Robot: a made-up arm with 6 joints. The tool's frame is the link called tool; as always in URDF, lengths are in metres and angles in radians.
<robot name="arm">
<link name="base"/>
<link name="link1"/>
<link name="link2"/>
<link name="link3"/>
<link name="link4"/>
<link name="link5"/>
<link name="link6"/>
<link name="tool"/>
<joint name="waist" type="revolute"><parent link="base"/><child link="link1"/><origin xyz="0 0 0.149" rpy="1.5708 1.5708 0"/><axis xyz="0 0 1"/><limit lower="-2.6" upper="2.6" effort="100" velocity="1.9"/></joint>
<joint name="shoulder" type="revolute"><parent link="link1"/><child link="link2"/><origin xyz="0.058 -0.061 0.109" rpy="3.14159 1.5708 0"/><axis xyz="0 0 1"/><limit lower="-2.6" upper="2.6" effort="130" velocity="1.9"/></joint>
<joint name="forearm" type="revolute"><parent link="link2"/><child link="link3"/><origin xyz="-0.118 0.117 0.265" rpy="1.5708 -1.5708 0"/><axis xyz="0 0 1"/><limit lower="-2.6" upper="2.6" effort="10" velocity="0.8"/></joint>
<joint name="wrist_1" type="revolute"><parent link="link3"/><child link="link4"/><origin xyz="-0.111 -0.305 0.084" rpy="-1.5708 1.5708 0"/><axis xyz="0 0 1"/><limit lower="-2.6" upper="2.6" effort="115" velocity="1.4"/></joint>
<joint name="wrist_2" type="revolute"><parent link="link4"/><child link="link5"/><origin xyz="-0.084 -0.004 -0.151" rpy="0 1.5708 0"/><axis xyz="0 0 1"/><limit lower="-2.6" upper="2.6" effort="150" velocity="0.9"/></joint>
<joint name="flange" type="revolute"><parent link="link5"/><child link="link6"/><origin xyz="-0.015 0.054 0.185" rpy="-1.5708 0 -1.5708"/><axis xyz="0 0 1"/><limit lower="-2.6" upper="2.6" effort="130" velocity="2.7"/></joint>
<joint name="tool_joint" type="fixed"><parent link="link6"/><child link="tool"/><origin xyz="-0.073 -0.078 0.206" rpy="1.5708 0 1.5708"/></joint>
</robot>
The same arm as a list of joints. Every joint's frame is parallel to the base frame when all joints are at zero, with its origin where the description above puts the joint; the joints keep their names.
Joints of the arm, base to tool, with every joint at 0 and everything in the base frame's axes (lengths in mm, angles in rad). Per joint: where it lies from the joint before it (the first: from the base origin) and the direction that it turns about. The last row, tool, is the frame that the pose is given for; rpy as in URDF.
waist: offset 0.0 0.0 149.0 axis 0 -1 0
shoulder: offset -61.0 -109.0 -58.0 axis 0 0 1
forearm: offset -117.0 -118.0 265.0 axis 1 0 0
wrist_1: offset 84.0 305.0 -111.0 axis 0 -1 0
wrist_2: offset 84.0 151.0 4.0 axis -1 0 0
flange: offset -185.0 -15.0 -54.0 axis 0 1 0
tool: offset -78.0 206.0 -73.0 rpy 0.0000 0.0000 0.0000
Joint limits (rad, base to tool): -2.6000..2.6000 -2.6000..2.6000 -2.6000..2.6000 -2.6000..2.6000 -2.6000..2.6000 -2.6000..2.6000

